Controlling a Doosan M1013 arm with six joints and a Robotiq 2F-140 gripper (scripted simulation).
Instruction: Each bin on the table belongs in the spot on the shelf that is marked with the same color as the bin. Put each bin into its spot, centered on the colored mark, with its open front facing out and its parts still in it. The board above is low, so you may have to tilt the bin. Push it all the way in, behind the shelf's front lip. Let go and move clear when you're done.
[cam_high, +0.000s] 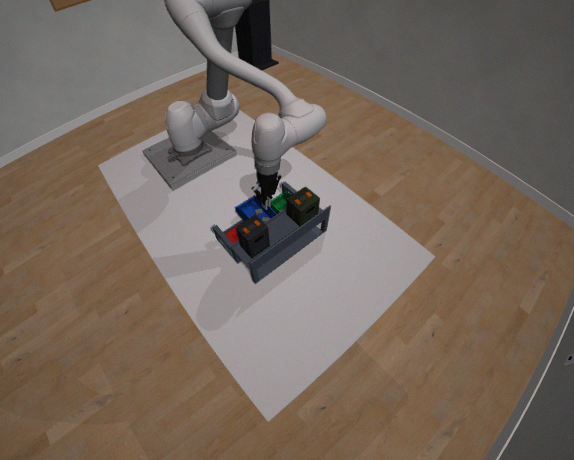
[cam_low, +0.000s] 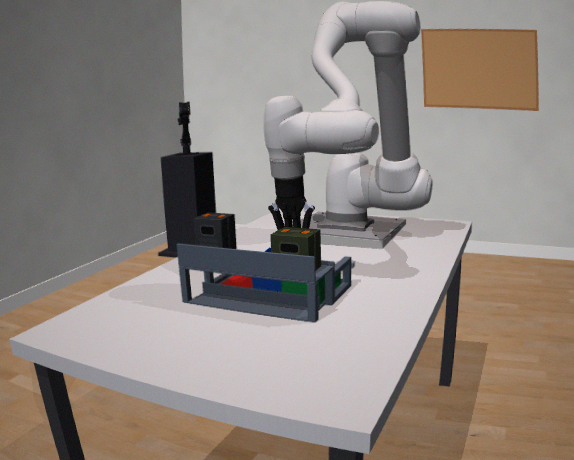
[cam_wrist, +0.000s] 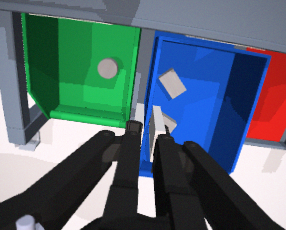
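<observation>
Now: hand 1 cm past the blue bin, 5 cm to the left of it and 5 cm above it. Also, from my hand: green bin (5 cm ahead, 7 cm to the left, 6 cm below); red mark (4 cm ahead, 16 cm to the right, 9 cm below); blue mark (5 cm ahead, 5 cm to the right, 9 cm below).
</observation>
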